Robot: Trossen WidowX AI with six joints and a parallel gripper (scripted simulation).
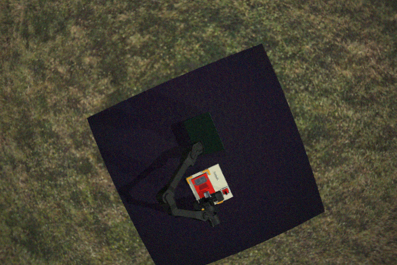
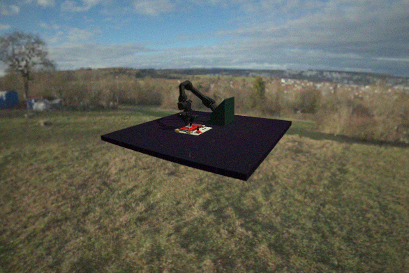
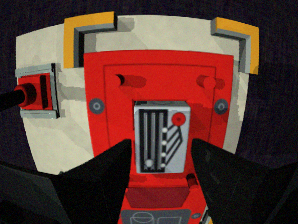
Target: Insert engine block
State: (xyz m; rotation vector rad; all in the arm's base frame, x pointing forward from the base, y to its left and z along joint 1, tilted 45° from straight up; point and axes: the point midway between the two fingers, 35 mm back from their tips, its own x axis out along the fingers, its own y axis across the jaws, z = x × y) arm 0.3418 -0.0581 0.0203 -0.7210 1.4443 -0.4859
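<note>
Right now my gripper tip is 2 cm above the grey engine block.
</note>
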